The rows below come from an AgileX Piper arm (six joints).
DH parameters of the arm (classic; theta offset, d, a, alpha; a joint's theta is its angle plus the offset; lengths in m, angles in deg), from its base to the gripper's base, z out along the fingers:
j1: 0 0.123 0 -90
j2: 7.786 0 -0.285 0
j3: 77.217 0 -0.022 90
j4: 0 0.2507 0 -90
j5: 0 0 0 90
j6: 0 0.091 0 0
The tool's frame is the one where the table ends.
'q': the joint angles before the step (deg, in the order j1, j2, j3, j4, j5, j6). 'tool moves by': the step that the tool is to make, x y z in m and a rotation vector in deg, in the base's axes. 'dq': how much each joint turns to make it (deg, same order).
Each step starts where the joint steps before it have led.
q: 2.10 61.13 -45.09 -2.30 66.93 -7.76
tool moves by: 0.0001 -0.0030 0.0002 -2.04 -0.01 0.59
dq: -0.01 0.01 -0.02 -2.03 0.06 -0.22
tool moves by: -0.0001 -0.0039 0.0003 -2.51 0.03 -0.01
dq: 0.00 -0.01 0.01 -2.66 0.17 0.51
